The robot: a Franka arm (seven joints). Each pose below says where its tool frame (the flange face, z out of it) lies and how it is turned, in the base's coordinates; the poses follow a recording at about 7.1 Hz.
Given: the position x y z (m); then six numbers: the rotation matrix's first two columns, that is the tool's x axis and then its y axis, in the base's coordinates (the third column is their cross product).
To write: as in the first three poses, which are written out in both.
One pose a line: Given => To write
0.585, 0.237, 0.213, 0.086, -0.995, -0.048, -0.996, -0.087, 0.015 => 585, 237, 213, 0.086, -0.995, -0.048, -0.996, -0.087, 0.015
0.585, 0.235, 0.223, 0.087, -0.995, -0.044, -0.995, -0.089, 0.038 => 585, 235, 223, 0.087, -0.995, -0.044, -0.995, -0.089, 0.038
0.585, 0.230, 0.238, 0.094, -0.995, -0.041, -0.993, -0.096, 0.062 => 585, 230, 238, 0.094, -0.995, -0.041, -0.993, -0.096, 0.062
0.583, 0.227, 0.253, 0.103, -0.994, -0.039, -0.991, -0.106, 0.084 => 583, 227, 253, 0.103, -0.994, -0.039, -0.991, -0.106, 0.084
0.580, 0.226, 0.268, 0.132, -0.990, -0.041, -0.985, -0.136, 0.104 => 580, 226, 268, 0.132, -0.990, -0.041, -0.985, -0.136, 0.104
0.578, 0.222, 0.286, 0.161, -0.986, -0.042, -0.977, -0.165, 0.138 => 578, 222, 286, 0.161, -0.986, -0.042, -0.977, -0.165, 0.138
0.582, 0.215, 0.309, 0.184, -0.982, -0.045, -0.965, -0.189, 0.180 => 582, 215, 309, 0.184, -0.982, -0.045, -0.965, -0.189, 0.180
